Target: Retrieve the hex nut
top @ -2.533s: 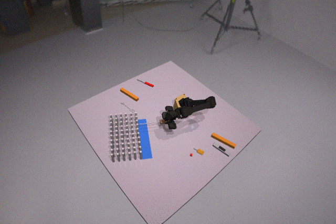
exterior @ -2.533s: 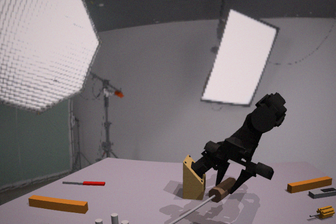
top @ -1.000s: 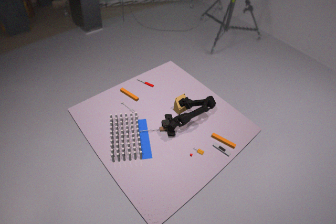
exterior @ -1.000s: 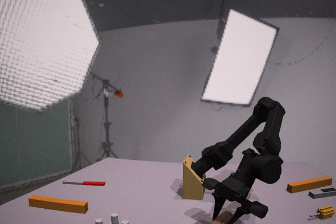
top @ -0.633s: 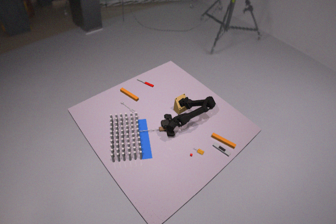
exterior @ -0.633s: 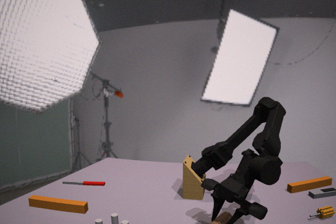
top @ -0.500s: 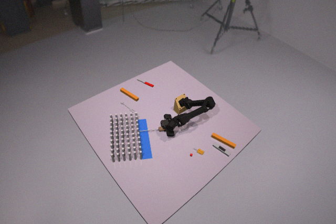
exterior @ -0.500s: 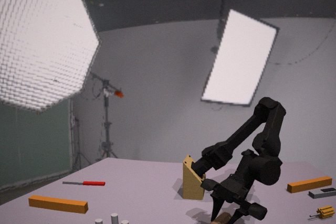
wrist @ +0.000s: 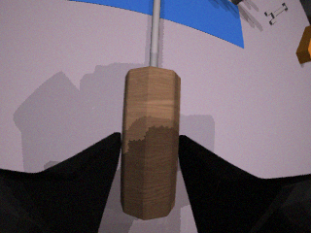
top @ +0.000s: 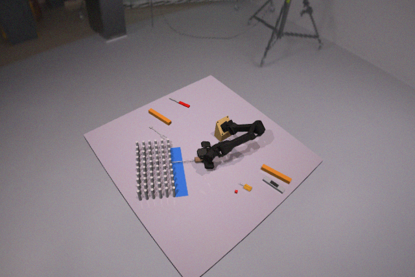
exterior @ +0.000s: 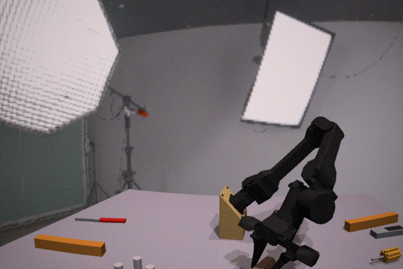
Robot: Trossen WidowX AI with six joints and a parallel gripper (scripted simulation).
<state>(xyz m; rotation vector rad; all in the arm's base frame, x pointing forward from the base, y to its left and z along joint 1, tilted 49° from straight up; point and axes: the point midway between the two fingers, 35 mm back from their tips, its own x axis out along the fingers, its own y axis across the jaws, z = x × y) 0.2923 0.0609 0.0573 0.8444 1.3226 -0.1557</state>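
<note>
My gripper tip is 160 mm short of the blue taped strip, 50 mm to the left of it and 40 mm above it. From my gripper tip the other things lie so: red cube (10 mm behind, 320 mm to the left, 30 mm below); then small yellow tool (80 mm behind, 350 mm to the left, 20 mm below); then hook tool (90 mm ahead, 60 mm to the right).
</note>
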